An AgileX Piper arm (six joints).
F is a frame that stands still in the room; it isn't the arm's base.
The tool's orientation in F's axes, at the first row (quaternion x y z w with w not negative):
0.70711, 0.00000, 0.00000, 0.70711
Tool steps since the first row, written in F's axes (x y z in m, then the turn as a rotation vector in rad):
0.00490, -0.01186, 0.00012, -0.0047, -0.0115, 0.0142
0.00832, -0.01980, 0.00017, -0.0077, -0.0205, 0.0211
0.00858, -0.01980, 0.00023, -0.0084, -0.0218, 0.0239
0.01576, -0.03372, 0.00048, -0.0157, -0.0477, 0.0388
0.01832, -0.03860, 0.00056, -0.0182, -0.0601, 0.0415
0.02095, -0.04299, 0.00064, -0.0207, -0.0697, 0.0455
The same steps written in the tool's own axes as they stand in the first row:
0.00490, 0.00012, 0.01186, -0.0047, 0.0142, 0.0115
0.00832, 0.00017, 0.01980, -0.0077, 0.0211, 0.0205
0.00858, 0.00023, 0.01980, -0.0084, 0.0239, 0.0218
0.01576, 0.00048, 0.03372, -0.0157, 0.0388, 0.0477
0.01832, 0.00056, 0.03860, -0.0182, 0.0415, 0.0601
0.02095, 0.00064, 0.04299, -0.0207, 0.0455, 0.0697

